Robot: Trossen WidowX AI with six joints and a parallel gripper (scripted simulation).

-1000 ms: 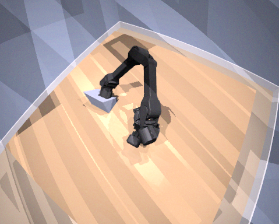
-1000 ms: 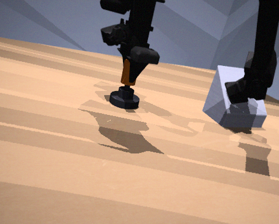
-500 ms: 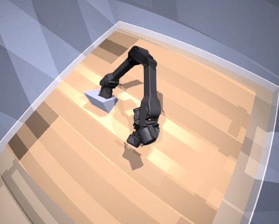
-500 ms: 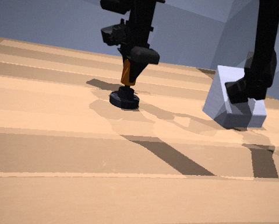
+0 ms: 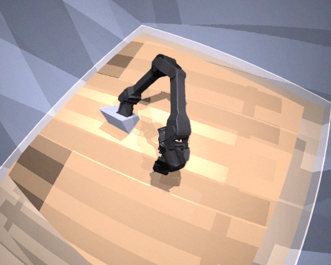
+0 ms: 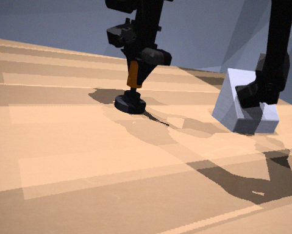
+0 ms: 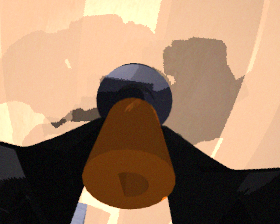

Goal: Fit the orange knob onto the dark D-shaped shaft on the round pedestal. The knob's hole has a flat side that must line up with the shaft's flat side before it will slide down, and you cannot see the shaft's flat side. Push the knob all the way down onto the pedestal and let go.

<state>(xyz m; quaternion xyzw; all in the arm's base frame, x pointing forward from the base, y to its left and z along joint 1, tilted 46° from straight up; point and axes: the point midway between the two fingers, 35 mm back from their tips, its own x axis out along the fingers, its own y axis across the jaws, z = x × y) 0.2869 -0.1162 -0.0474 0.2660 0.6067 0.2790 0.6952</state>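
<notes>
The orange knob is 20 mm above my gripper tip. From my gripper tip the other things lie so: dark pedestal (40 mm below).
</notes>
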